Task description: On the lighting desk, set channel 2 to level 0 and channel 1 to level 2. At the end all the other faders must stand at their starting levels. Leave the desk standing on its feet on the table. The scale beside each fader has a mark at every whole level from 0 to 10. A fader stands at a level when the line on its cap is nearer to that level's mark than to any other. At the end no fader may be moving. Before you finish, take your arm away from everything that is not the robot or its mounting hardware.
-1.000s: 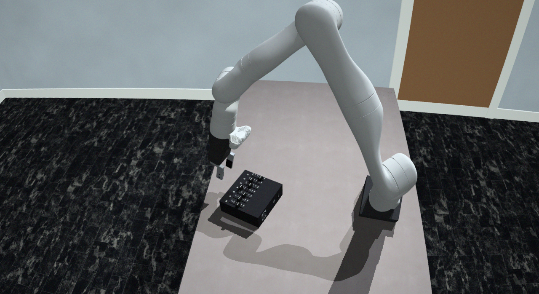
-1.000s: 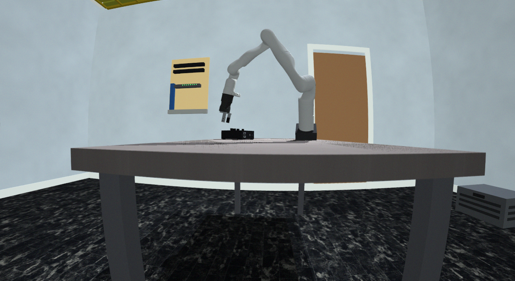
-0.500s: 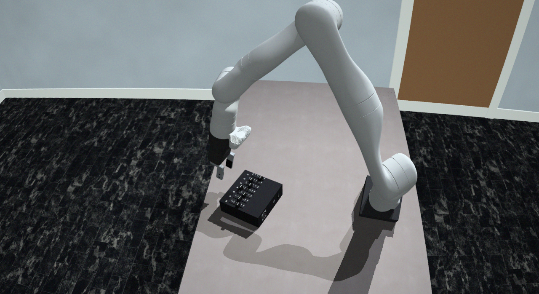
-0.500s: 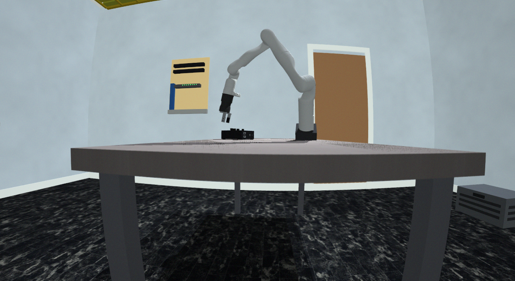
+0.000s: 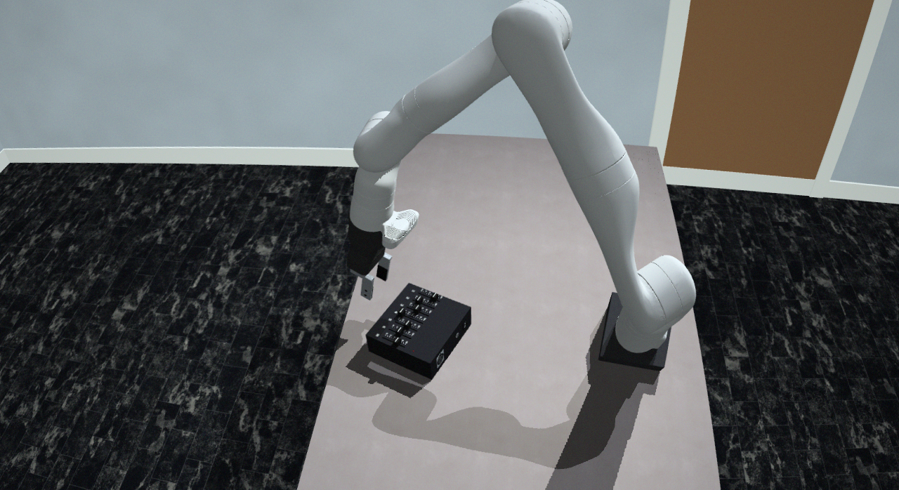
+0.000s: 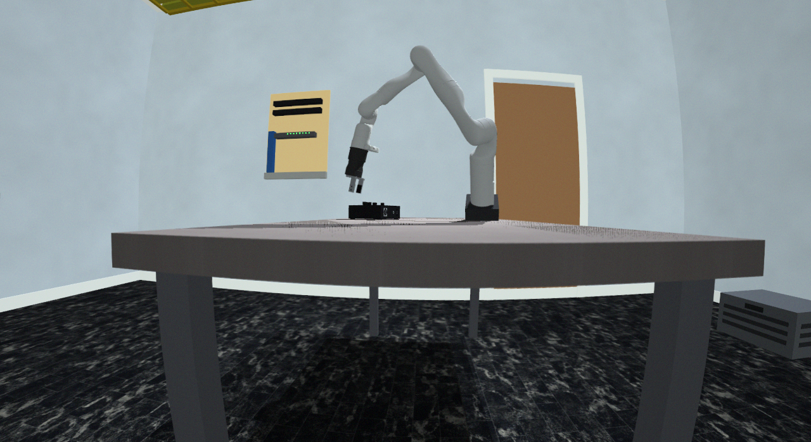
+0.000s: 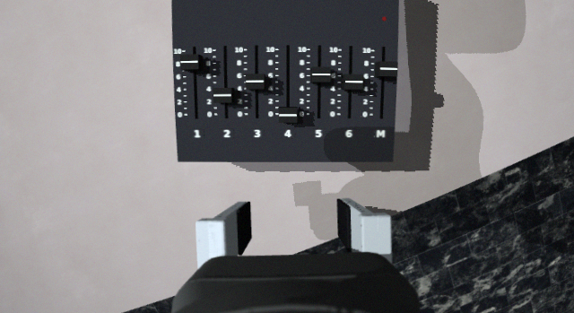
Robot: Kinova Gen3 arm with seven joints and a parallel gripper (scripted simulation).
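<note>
My hand is 100 mm past the channel 1 cap, 60 mm above it and 50 mm to the left of it. Round my hand: channel 2 cap: 80 mm behind, 60 mm below, 30 mm to the right; channel 3 cap: 80 mm behind, 60 mm below, 10 mm to the right; channel 4 cap: 60 mm below, 50 mm behind, 10 mm to the left.
</note>
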